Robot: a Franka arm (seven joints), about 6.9 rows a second.
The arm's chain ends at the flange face. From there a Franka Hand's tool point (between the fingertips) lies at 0.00 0.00 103.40 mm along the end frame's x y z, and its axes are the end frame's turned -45 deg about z.
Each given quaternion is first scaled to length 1.
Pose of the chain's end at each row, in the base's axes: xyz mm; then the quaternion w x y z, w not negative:
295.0 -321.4 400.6 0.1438 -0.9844 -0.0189 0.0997
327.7 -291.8 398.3 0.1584 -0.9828 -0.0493 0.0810
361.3 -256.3 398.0 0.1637 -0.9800 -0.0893 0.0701
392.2 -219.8 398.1 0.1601 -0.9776 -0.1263 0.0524
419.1 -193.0 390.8 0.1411 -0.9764 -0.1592 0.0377
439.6 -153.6 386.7 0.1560 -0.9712 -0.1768 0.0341
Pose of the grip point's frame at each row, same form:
274.1 -292.5 303.5 0.1710 -0.9022 -0.3942 0.0371
309.6 -260.4 301.4 0.1773 -0.8891 -0.4217 0.0142
344.1 -224.4 301.2 0.1781 -0.8712 -0.4575 0.0021
377.4 -188.8 300.6 0.1680 -0.8548 -0.4908 -0.0129
406.8 -165.8 291.8 0.1448 -0.8411 -0.5207 -0.0192
427.0 -123.5 288.6 0.1572 -0.8296 -0.5350 -0.0282

